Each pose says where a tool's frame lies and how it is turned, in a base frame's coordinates. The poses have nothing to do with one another.
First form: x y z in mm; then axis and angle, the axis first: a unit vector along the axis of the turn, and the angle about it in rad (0 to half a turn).
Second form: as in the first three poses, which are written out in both.
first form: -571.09, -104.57, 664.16, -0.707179, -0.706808, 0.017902, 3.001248
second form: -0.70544, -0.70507, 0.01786, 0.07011, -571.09, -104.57, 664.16
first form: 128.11, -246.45, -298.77, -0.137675, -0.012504, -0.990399, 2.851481
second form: -0.13623, -0.01237, -0.98000, 0.14455, 128.11, -246.45, -298.77
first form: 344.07, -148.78, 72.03, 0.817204, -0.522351, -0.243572, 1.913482
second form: 0.66792, -0.42693, -0.19908, 0.57619, 344.07, -148.78, 72.03
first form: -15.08, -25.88, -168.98, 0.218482, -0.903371, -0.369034, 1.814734
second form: 0.17214, -0.71175, -0.29076, 0.61582, -15.08, -25.88, -168.98
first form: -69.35, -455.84, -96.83, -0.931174, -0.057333, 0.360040, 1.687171
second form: -0.69562, -0.04283, 0.26896, 0.66479, -69.35, -455.84, -96.83
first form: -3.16, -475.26, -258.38, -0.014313, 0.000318, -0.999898, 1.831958
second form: -0.01135, 0.00025, -0.79308, 0.60901, -3.16, -475.26, -258.38
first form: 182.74, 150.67, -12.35, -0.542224, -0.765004, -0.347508, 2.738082
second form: -0.53123, -0.74949, -0.34046, 0.20039, 182.74, 150.67, -12.35
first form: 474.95, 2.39, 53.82, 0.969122, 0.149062, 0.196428, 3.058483
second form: 0.96828, 0.14893, 0.19626, 0.04154, 474.95, 2.39, 53.82
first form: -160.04, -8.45, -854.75, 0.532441, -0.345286, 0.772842, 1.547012
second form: 0.37199, -0.24123, 0.53994, 0.71547, -160.04, -8.45, -854.75
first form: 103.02, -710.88, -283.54, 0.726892, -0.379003, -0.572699, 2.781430
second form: 0.71514, -0.37287, -0.56344, 0.17911, 103.02, -710.88, -283.54
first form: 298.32, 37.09, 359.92, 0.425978, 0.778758, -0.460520, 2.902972
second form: 0.42295, 0.77322, -0.45725, 0.11903, 298.32, 37.09, 359.92
